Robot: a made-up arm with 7 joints.
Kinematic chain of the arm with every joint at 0, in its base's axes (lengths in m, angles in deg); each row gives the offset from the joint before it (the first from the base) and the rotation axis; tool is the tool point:
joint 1: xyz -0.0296 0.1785 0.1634 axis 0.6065 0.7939 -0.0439
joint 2: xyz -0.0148 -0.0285 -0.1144 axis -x
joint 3: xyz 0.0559 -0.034 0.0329 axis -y
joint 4: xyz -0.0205 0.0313 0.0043 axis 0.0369 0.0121 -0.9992
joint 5: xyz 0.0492 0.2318 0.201 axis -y
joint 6: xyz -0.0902 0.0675 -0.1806 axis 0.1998 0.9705 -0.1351
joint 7: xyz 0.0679 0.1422 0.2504 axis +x
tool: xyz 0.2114 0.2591 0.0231
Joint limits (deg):
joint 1: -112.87..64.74
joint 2: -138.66..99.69
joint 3: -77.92..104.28
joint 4: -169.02..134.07
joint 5: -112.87..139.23
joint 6: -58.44..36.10
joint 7: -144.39..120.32
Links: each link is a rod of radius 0.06 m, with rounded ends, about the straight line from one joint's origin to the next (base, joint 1, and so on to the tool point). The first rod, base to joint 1, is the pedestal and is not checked.
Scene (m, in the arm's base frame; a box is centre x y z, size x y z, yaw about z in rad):
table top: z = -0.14
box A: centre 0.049 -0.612 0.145 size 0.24 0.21 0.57 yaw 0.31
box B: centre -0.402 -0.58 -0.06 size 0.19 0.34 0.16 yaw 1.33
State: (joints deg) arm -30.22 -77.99 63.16 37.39 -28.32 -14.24 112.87
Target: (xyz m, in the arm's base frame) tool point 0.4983 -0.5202 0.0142
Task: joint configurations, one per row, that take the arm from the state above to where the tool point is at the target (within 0.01 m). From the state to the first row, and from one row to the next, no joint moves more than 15 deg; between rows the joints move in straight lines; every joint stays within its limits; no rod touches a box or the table.
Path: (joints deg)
1: -44.94 -87.61 49.25 38.67 -18.52 -6.51 98.82
2: -59.65 -97.23 35.35 39.95 -8.72 1.22 84.76
3: -62.53 -111.04 32.73 43.07 4.16 12.84 82.30
4: -65.40 -124.85 30.11 46.19 17.03 24.47 79.84
5: -68.28 -138.66 27.49 49.31 29.91 36.10 77.38
6: -60.57 -134.68 26.67 52.94 15.22 24.75 77.76
7: -52.86 -130.71 25.85 56.57 0.53 13.40 78.13
8: -45.16 -126.73 25.03 60.20 -14.16 2.05 78.51
9: -37.45 -122.76 24.21 63.83 -28.84 -9.31 78.88
10: -29.75 -118.78 23.39 67.46 -43.53 -20.66 79.26

